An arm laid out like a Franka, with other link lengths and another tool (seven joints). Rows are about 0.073 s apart.
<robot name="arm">
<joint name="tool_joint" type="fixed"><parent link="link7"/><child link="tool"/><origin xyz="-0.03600 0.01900 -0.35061" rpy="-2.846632 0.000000 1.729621"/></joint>
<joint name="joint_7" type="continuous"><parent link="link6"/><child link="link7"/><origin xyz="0.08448 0.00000 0.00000"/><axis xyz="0 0 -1"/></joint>
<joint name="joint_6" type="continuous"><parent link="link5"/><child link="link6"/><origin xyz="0.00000 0.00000 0.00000"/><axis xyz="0 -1 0"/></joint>
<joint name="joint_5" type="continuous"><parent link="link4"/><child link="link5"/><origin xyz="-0.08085 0.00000 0.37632"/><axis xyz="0 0 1"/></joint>
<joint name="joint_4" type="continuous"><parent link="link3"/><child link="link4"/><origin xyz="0.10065 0.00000 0.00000"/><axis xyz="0 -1 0"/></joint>
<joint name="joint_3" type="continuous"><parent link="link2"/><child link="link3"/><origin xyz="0.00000 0.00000 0.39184"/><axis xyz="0 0 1"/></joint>
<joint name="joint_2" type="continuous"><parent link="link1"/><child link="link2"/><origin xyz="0.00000 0.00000 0.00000"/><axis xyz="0 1 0"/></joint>
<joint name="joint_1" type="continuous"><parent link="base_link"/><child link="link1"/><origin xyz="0.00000 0.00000 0.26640"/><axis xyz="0 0 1"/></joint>
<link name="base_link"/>
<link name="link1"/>
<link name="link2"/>
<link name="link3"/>
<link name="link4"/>
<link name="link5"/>
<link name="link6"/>
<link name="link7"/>
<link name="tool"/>
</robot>
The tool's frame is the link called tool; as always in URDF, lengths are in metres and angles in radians. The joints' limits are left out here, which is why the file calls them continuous.
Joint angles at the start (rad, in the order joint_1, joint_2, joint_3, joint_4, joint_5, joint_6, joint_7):
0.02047 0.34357 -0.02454 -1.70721 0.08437 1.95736 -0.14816
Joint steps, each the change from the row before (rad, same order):
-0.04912 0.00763 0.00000 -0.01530 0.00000 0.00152 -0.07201
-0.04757 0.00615 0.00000 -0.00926 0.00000 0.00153 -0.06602
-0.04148 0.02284 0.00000 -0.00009 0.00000 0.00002 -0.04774
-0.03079 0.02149 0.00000 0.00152 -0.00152 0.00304 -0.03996
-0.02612 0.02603 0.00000 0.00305 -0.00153 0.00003 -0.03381
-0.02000 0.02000 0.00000 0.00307 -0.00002 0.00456 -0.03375
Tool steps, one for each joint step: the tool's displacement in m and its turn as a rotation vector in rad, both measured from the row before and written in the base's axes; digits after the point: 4 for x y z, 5 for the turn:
-0.0075 -0.0325 -0.0105 0.00757 0.01618 0.02211
-0.0060 -0.0309 -0.0072 0.00838 0.00868 0.01764
-0.0056 -0.0262 -0.0137 0.00836 0.01873 0.00569
-0.0041 -0.0201 -0.0124 0.00654 0.01337 0.00920
-0.0056 -0.0166 -0.0145 0.00784 0.01961 0.00794
-0.0029 -0.0130 -0.0110 0.00787 0.00876 0.01282

